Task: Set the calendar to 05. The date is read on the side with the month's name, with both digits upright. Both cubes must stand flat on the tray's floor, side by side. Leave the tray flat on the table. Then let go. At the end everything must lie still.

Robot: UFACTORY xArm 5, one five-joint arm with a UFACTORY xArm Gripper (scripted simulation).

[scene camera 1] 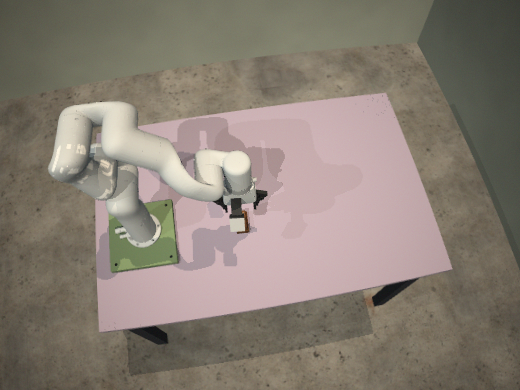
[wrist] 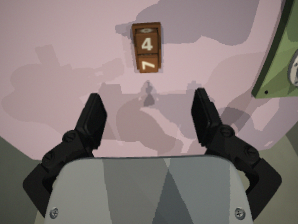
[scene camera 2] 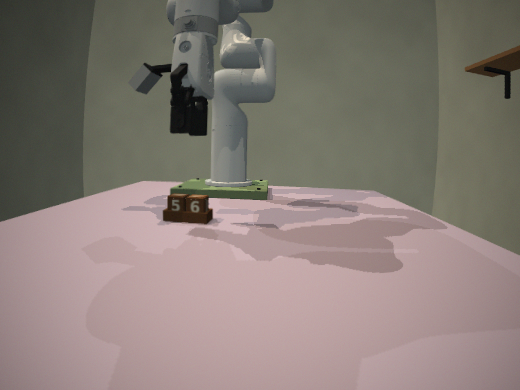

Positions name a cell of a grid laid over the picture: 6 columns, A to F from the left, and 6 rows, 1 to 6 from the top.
my gripper: scene camera 1 C4; wrist C3; scene camera 2 C3
